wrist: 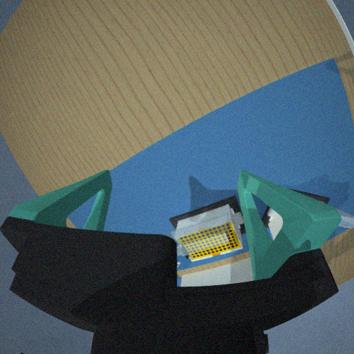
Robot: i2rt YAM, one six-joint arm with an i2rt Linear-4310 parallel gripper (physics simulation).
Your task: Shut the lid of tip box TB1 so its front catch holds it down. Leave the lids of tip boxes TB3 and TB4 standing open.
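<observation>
My gripper [174, 176] is open, its two green fingers wide apart with no object between the tips. A tip box [210, 241] with a pale, partly clear body, a dark base edge and a yellow perforated rack shows low in the view, just left of the right finger. The yellow rack faces the camera. Part of another box [275, 220] shows through and beside the right finger, with a dark edge and a clear piece at its right; the finger hides much of it. No labels are readable, so I cannot tell which box is TB1, TB3 or TB4.
A blue mat [280, 110] lies across the wooden table top [125, 65]. A pale block with a wooden edge [217, 277] shows below the tip box, partly hidden by the gripper body. A white curved rim [345, 24] runs along the upper right.
</observation>
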